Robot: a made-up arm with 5 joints. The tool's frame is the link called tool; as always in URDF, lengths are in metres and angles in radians. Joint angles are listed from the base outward.
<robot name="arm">
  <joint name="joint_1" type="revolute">
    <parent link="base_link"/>
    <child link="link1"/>
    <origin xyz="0.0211 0.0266 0.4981" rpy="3.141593 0 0"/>
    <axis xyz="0 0 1"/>
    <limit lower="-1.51" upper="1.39"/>
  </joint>
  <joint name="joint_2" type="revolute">
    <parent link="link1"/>
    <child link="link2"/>
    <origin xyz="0.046 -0.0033 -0.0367" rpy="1.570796 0 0"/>
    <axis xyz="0 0 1"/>
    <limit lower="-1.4" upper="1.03"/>
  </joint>
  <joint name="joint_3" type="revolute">
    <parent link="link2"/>
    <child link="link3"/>
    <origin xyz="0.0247 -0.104 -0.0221"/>
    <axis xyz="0 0 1"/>
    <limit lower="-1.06" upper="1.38"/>
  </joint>
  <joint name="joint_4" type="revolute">
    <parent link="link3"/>
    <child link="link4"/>
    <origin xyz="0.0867 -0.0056 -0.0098"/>
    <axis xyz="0 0 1"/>
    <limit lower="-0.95" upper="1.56"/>
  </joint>
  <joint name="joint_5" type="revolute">
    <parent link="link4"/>
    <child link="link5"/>
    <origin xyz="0.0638 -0.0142 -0.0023" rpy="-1.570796 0 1.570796"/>
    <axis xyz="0 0 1"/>
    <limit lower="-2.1" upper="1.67"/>
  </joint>
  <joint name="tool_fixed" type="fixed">
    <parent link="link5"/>
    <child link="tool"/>
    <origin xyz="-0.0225 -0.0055 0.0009" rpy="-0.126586 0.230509 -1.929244"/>
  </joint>
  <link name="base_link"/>
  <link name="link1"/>
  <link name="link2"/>
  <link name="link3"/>
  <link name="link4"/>
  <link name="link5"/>
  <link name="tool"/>
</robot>
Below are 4 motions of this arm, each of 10 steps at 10 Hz.
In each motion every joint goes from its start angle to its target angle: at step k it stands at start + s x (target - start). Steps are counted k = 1, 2, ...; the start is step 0. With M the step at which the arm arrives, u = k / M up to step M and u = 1 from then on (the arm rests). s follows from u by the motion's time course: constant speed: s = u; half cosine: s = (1 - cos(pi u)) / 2; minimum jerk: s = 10 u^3 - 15 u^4 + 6 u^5.
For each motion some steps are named. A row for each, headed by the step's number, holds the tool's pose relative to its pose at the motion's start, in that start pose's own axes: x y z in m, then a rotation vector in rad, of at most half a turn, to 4 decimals.
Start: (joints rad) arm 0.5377 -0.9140 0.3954 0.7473 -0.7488
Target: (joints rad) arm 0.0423 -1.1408 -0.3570 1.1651 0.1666
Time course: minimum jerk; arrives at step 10
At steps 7, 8, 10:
7: 0.0233 0.0001 0.1008 -0.2380 -0.7187 0.6164
8: 0.0183 -0.0026 0.1122 -0.2948 -0.8037 0.6657
10: 0.0149 -0.0043 0.1180 -0.3285 -0.8491 0.6898

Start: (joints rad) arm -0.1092 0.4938 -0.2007 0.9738 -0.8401
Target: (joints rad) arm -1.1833 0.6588 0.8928 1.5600 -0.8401
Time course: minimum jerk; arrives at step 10
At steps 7, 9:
7: -0.1128 0.1580 -0.0341 -0.0999 1.3708 1.0646
9: -0.1372 0.1557 -0.0226 -0.2805 1.6389 1.1722

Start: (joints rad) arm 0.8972 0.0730 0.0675 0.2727 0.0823
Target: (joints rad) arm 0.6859 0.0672 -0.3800 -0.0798 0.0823
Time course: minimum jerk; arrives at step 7
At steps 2, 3, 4, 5, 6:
2: 0.0087 -0.0112 0.0071 -0.1040 -0.0572 -0.0209
3: 0.0208 -0.0272 0.0205 -0.2622 -0.1469 -0.0596
4: 0.0324 -0.0439 0.0398 -0.4459 -0.2544 -0.1158
5: 0.0397 -0.0559 0.0583 -0.5978 -0.3453 -0.1723
6: 0.0425 -0.0616 0.0690 -0.6793 -0.3946 -0.2066

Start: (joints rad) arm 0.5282 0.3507 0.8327 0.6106 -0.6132
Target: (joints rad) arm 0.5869 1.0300 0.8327 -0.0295 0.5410
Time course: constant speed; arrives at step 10
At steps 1, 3, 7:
1: 0.0042 0.0007 -0.0057 -0.0217 -0.0113 0.1070
3: 0.0112 0.0035 -0.0175 -0.0644 -0.0352 0.3211
7: 0.0182 0.0145 -0.0424 -0.1472 -0.0885 0.7491

